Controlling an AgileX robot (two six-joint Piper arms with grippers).
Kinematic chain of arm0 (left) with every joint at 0, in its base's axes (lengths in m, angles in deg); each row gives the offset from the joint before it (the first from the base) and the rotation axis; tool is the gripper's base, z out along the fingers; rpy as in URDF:
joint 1: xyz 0 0 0.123 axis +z
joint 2: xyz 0 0 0 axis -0.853 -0.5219 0
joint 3: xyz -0.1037 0.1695 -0.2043 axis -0.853 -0.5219 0
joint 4: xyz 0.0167 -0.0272 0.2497 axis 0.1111 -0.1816 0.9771
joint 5: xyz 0 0 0 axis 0.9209 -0.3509 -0.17
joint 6: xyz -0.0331 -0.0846 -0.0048 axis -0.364 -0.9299 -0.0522
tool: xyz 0 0 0 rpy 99.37 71.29 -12.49
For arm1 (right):
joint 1: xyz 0 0 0.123 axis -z
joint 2: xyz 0 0 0 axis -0.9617 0.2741 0
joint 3: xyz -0.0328 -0.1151 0.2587 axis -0.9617 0.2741 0
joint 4: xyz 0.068 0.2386 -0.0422 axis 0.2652 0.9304 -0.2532
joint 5: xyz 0 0 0 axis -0.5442 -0.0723 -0.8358
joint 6: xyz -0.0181 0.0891 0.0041 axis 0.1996 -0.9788 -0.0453
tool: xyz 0 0 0 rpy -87.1 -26.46 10.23
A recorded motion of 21 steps. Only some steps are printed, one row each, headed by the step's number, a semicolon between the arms.
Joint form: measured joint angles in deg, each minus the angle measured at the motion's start. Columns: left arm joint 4, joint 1, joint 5, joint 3, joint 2, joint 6; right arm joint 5, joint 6, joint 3, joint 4, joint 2, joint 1.
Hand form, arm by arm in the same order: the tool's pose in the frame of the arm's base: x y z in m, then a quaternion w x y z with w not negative. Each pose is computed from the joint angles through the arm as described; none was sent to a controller.
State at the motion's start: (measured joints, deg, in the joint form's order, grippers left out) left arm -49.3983 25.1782 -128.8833 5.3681 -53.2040 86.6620; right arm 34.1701 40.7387 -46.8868 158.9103 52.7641 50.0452
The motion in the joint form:
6: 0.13 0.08 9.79 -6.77 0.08 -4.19; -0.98 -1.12 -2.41 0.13 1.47 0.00
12: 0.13 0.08 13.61 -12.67 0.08 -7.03; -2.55 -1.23 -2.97 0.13 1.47 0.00
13: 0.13 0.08 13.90 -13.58 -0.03 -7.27; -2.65 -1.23 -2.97 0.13 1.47 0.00
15: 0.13 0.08 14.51 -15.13 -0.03 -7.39; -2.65 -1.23 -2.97 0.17 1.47 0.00
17: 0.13 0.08 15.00 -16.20 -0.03 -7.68; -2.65 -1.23 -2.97 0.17 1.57 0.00
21: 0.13 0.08 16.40 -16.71 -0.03 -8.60; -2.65 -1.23 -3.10 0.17 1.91 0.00
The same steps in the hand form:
6: 0.0379 0.0339 0.2983 0.78109 -0.01358 0.62415 -0.01249; 0.4279 0.1927 0.2776 0.56341 -0.17518 0.79734 0.12697
12: 0.0481 0.0212 0.2692 0.76008 0.01544 0.64878 -0.03369; 0.4296 0.1908 0.2805 0.56774 -0.16646 0.79764 0.11718
13: 0.0497 0.0197 0.2643 0.75553 0.01932 0.65395 -0.03381; 0.4297 0.1906 0.2804 0.56778 -0.16598 0.79782 0.11647
15: 0.0518 0.0173 0.2561 0.74883 0.02760 0.66135 -0.03336; 0.4297 0.1906 0.2804 0.56773 -0.16571 0.79788 0.11666
17: 0.0532 0.0156 0.2504 0.74413 0.03248 0.66633 -0.03483; 0.4299 0.1908 0.2796 0.56704 -0.16581 0.79837 0.11651
21: 0.0535 0.0130 0.2482 0.74318 0.03735 0.66637 -0.04722; 0.4310 0.1912 0.2776 0.56558 -0.16604 0.79941 0.11619

